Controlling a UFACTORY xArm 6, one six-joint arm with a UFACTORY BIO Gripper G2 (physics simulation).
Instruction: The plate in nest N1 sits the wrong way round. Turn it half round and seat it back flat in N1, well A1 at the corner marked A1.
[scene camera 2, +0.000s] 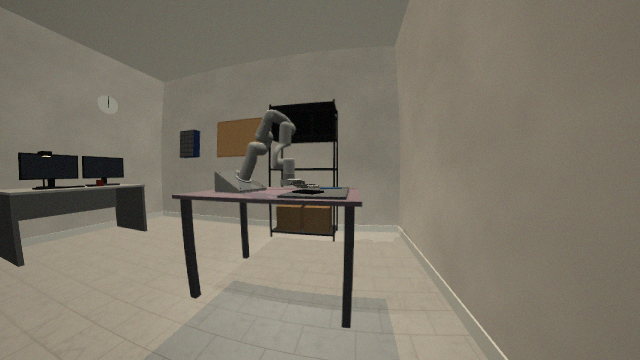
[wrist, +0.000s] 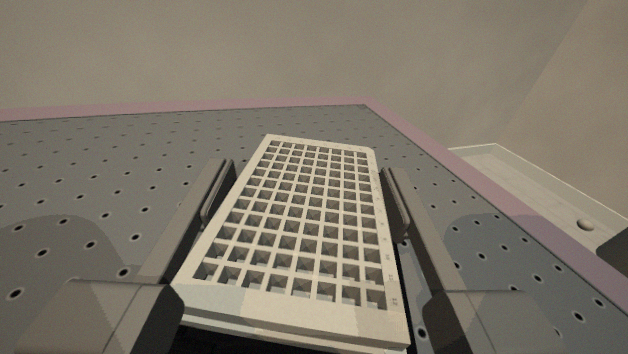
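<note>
The white plate (wrist: 305, 220) is between the two fingers of my gripper (wrist: 307, 196) (scene camera 2: 303, 184), which is shut on its long sides. Its square wells face up. Column numbers run along its right edge in the wrist view, with 12 at the near end. A cut corner shows at the far right. The black nest (scene camera 2: 308, 191) (wrist: 225, 342) lies on the grey board; the plate is held above it, with a gap. In the wrist view the plate hides much of the nest. The nest's A1 mark does not show.
The grey perforated board (scene camera 2: 337, 194) (wrist: 115, 170) lies on the pink table (scene camera 2: 225, 196) (wrist: 430, 139). A blue item (scene camera 2: 331, 188) is at the board's back. A pale tray (wrist: 560, 182) with a small round object (wrist: 585, 224) is beyond the table's right edge.
</note>
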